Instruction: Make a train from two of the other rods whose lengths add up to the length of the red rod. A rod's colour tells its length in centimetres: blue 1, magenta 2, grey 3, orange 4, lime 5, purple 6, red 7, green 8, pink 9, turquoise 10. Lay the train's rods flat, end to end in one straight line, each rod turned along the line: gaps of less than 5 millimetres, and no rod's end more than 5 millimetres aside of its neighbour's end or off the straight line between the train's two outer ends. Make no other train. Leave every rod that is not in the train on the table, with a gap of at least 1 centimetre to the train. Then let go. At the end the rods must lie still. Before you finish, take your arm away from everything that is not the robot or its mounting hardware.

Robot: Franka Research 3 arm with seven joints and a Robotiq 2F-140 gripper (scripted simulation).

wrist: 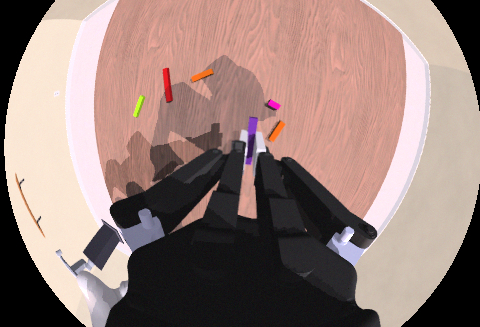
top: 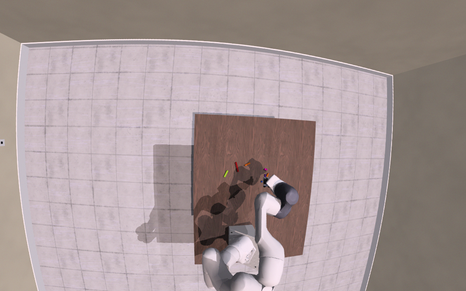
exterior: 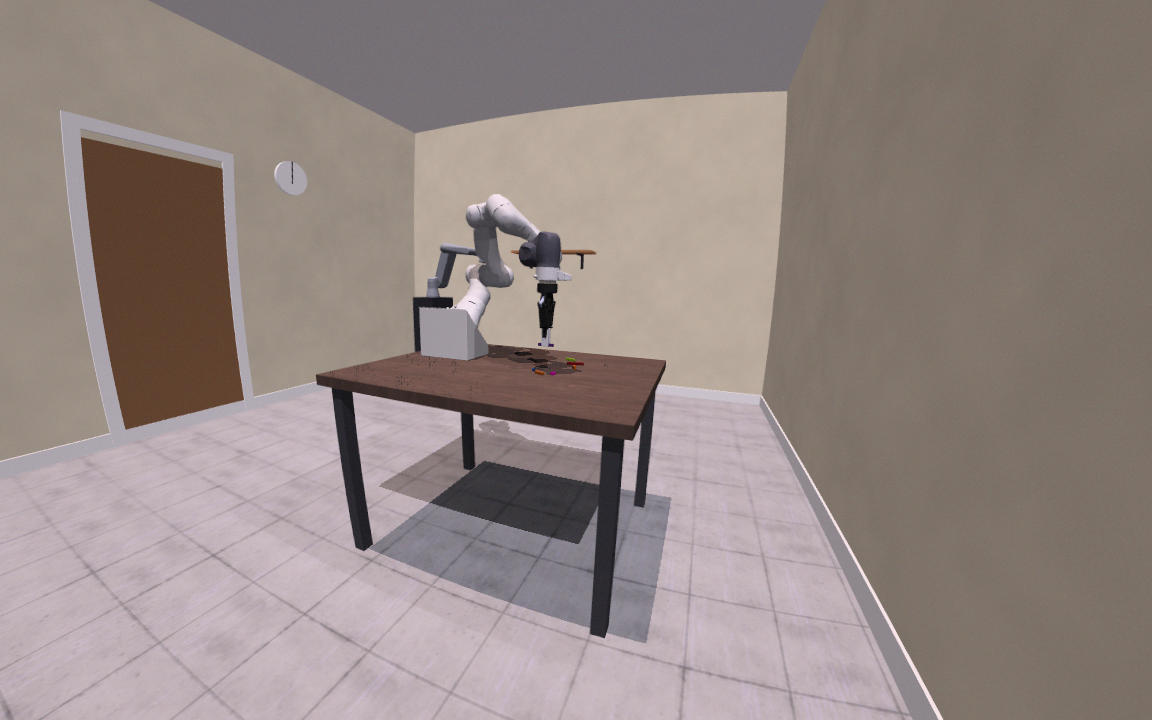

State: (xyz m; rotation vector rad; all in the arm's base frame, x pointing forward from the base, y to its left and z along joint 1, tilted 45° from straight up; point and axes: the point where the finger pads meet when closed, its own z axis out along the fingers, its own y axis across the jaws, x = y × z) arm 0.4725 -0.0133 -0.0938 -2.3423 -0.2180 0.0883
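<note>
Right now my hand is 13 cm above the small blue rod, 4 cm past it and 1 cm to the left of it. The rest, counted from my hand: magenta rod: 13 cm below, 5 cm ahead, 3 cm to the right; then red rod: 18 cm to the left, 13 cm below, 4 cm ahead; then purple rod: 3 cm below.
</note>
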